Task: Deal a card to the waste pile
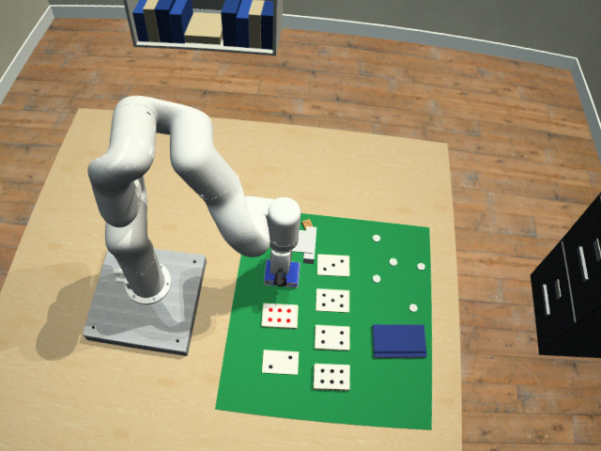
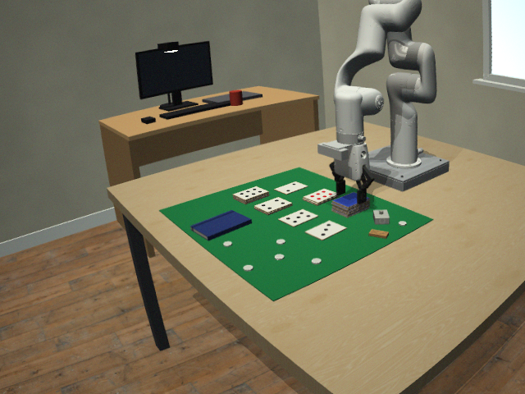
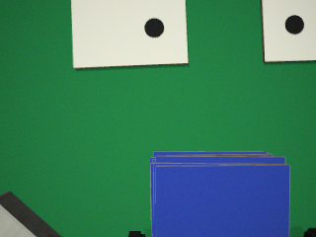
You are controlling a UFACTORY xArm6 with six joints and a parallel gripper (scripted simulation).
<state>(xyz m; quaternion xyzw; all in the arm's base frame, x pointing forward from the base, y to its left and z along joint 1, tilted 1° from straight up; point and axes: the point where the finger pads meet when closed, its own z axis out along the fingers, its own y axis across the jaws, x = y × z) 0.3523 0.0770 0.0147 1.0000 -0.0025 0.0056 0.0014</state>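
Right now the grey knobbed block is 110 mm to the left of my hand and 30 mm below it. The rest, counted from my hand: two-pip card 250 mm to the right, 40 mm below, 20 mm ahead; green mat 150 mm ahead, 90 mm to the right, 60 mm below; blue book 320 mm ahead, 170 mm to the right, 40 mm below.
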